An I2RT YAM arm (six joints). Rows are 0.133 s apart.
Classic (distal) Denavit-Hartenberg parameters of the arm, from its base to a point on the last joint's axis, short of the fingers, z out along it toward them. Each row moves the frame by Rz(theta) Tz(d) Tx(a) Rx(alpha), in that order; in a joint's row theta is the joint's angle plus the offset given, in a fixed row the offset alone. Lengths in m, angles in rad.
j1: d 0.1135, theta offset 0, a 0.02, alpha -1.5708
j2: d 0, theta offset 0, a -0.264, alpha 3.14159
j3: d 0, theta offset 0.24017, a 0.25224, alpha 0
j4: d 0, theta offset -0.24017, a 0.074, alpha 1.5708
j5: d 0, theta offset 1.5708, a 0, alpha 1.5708
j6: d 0.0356, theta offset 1.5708, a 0, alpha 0
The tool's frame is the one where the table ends.
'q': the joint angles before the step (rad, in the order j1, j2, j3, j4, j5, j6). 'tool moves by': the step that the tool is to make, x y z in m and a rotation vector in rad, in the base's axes. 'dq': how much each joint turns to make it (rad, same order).
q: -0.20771, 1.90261, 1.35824, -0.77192, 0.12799, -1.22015
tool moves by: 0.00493, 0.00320, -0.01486, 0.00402, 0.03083, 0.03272
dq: 0.01068, 0.04271, -0.00003, 0.01452, -0.00305, -0.02212
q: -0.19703, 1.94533, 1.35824, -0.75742, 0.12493, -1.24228
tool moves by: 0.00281, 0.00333, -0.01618, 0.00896, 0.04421, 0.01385
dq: 0.00992, 0.04501, -0.00002, 0.00040, -0.00114, -0.00380
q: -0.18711, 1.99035, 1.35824, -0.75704, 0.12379, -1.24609
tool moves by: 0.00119, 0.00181, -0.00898, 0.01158, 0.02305, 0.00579
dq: 0.00457, 0.02480, -0.00001, 0.00002, -0.00725, 0.00000
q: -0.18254, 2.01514, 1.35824, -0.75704, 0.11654, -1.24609
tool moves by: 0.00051, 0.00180, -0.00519, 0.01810, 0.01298, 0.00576
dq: 0.00343, 0.01411, 0.00000, -0.00191, -0.01564, -0.00001
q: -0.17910, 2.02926, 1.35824, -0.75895, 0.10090, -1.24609
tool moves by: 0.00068, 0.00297, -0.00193, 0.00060, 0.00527, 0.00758
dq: 0.00801, 0.00536, 0.00002, 0.00000, 0.00038, 0.00039
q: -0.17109, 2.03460, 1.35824, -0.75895, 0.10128, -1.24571
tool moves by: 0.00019, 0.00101, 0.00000, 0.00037, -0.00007, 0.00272
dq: 0.00266, 0.00002, 0.00003, -0.00001, -0.00038, -0.00001
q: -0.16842, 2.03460, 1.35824, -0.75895, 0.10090, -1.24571
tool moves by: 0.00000, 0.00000, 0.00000, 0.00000, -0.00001, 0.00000
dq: 0.00000, 0.00000, -0.00001, 0.00001, 0.00000, 0.00000
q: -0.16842, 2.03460, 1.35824, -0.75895, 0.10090, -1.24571
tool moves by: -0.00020, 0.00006, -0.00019, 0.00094, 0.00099, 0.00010
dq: 0.00000, -0.00002, -0.00077, -0.00038, -0.00077, 0.00000
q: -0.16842, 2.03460, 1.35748, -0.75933, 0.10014, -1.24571
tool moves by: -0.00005, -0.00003, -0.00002, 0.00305, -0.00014, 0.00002
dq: -0.00038, -0.00001, -0.00003, -0.00035, -0.00306, 0.00001
